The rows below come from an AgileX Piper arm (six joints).
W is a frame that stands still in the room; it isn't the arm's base.
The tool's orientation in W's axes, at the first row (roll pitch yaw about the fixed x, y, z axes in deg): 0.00, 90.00, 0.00
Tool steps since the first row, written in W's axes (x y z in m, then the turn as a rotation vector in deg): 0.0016, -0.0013, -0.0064, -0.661, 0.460, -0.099; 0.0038, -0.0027, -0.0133, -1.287, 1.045, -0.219; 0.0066, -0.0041, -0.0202, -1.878, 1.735, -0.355; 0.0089, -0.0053, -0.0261, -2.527, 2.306, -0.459; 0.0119, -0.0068, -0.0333, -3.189, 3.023, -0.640; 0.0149, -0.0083, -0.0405, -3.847, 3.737, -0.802; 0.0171, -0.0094, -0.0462, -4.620, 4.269, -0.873; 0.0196, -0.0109, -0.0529, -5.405, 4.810, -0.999
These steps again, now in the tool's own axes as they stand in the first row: 0.0064, -0.0013, 0.0016, 0.099, 0.460, -0.661; 0.0133, -0.0027, 0.0038, 0.219, 1.045, -1.287; 0.0202, -0.0041, 0.0066, 0.355, 1.735, -1.878; 0.0261, -0.0053, 0.0089, 0.459, 2.306, -2.527; 0.0333, -0.0068, 0.0119, 0.640, 3.023, -3.189; 0.0405, -0.0083, 0.0149, 0.802, 3.737, -3.847; 0.0462, -0.0094, 0.0171, 0.873, 4.269, -4.620; 0.0529, -0.0109, 0.0196, 0.999, 4.810, -5.405
